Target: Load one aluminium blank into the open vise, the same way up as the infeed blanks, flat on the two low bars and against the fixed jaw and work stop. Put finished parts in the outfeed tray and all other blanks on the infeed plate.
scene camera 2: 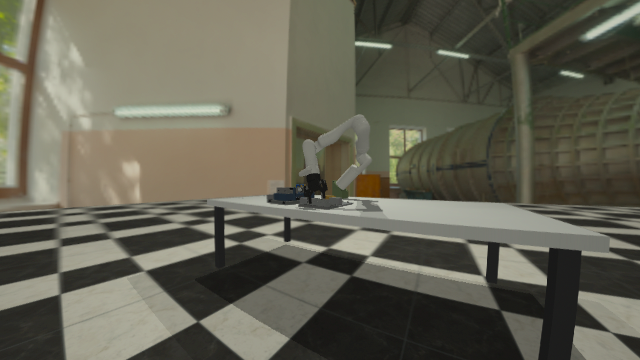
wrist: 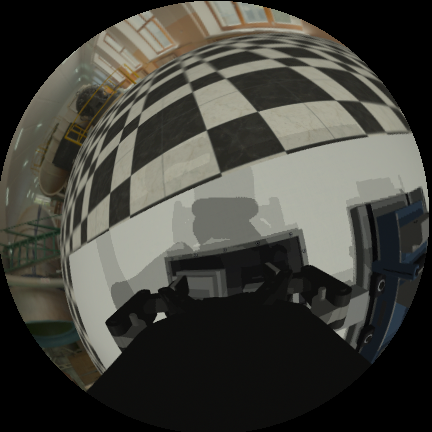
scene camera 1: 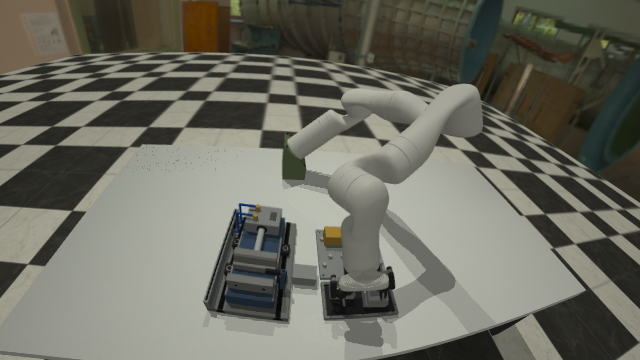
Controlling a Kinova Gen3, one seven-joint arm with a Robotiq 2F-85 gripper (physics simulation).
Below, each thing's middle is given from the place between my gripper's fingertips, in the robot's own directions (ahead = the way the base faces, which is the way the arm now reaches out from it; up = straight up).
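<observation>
Outfeed tray (scene camera 1: 354, 308): 2 cm below my hand and 2 cm behind it. Infeed plate (scene camera 1: 334, 266): 2 cm below my hand, 16 cm behind it.
</observation>
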